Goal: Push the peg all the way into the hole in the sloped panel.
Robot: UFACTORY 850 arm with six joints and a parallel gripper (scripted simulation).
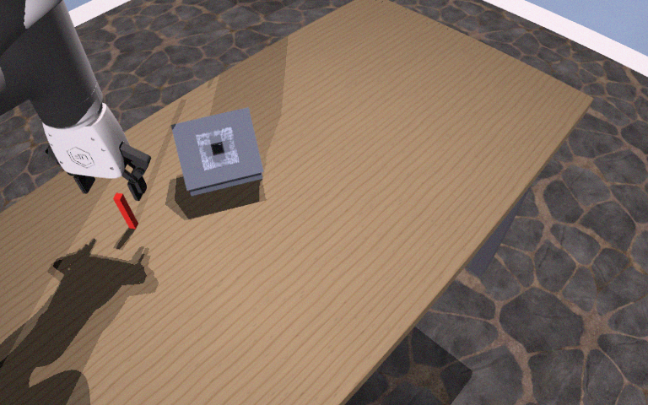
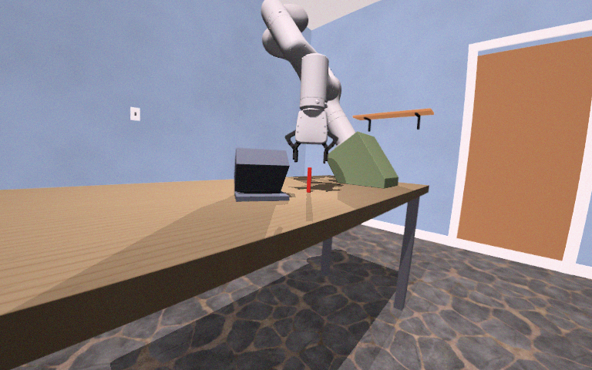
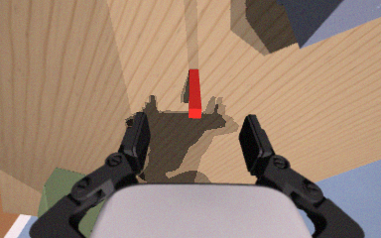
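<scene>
Right now the red peg is 6 cm below my hand. The rest, counted from my hand: thin grey plate 19 cm ahead, 10 cm below, 2 cm to the right.
</scene>
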